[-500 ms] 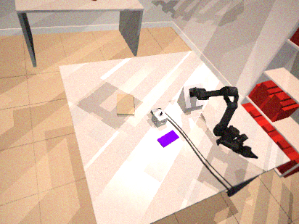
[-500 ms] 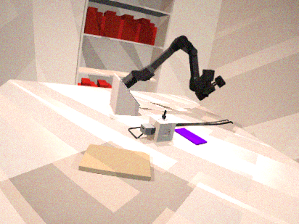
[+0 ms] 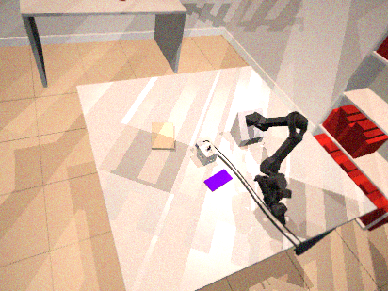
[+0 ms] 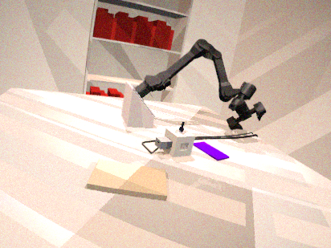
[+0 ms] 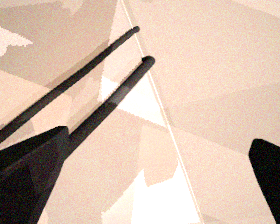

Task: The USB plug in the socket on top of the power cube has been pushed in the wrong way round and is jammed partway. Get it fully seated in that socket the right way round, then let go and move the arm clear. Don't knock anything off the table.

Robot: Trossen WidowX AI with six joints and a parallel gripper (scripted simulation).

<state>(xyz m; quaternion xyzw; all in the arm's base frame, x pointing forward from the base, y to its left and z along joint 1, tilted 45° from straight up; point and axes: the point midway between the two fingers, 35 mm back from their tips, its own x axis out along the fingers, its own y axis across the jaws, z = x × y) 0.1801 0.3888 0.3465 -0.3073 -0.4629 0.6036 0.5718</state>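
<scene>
My gripper tip is now 13 cm short of the USB plug, 46 cm to the left of it and 2 cm below it. From my gripper tip the other things lie so: purple card: 13 cm ahead, 32 cm to the right, 7 cm below; then tan board: 30 cm ahead, 68 cm to the right, 7 cm below; then USB socket: 13 cm ahead, 47 cm to the right.
</scene>
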